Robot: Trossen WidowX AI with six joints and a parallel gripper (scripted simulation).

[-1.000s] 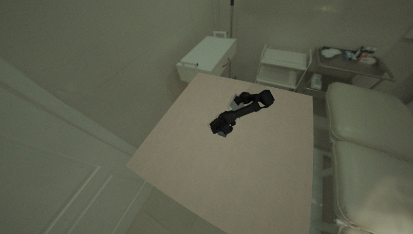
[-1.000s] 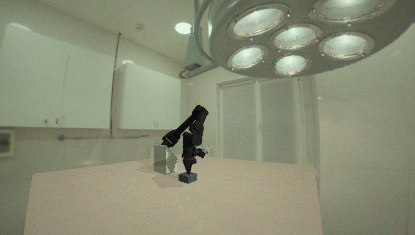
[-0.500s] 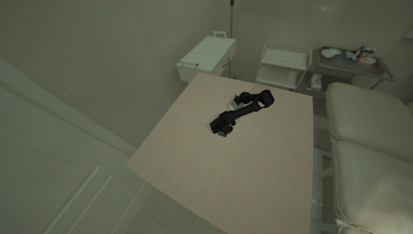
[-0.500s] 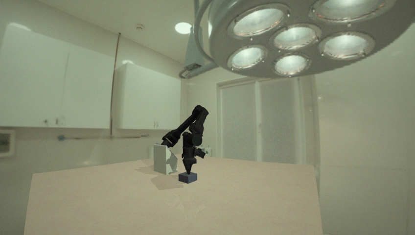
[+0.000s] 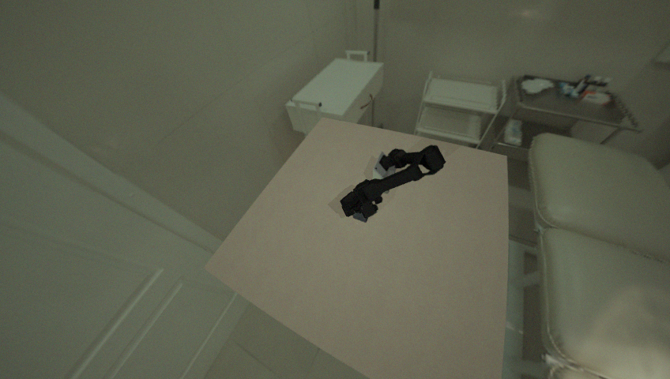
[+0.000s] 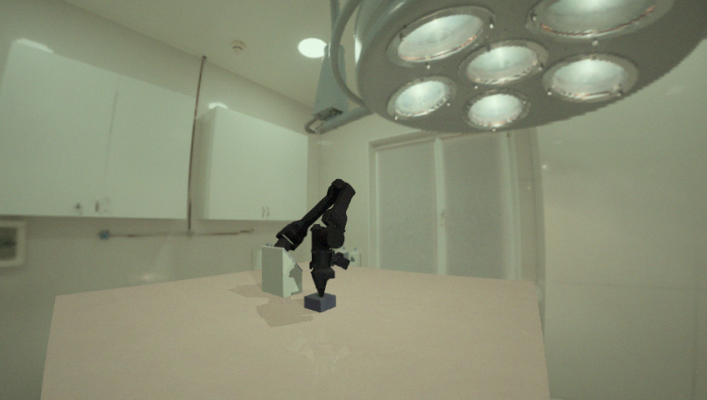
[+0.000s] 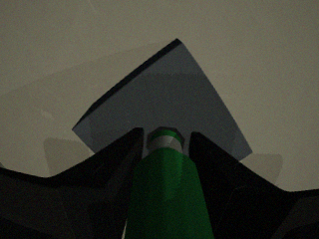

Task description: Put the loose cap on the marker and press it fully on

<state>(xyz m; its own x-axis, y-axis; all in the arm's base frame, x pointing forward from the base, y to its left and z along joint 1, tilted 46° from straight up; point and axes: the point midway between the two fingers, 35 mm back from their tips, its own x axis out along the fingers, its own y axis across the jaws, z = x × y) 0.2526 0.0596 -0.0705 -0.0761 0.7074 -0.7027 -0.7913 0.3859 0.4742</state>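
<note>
The green cap is 50 mm above my gripper tip. Round my gripper tip: holder block: 20 mm below.
</note>
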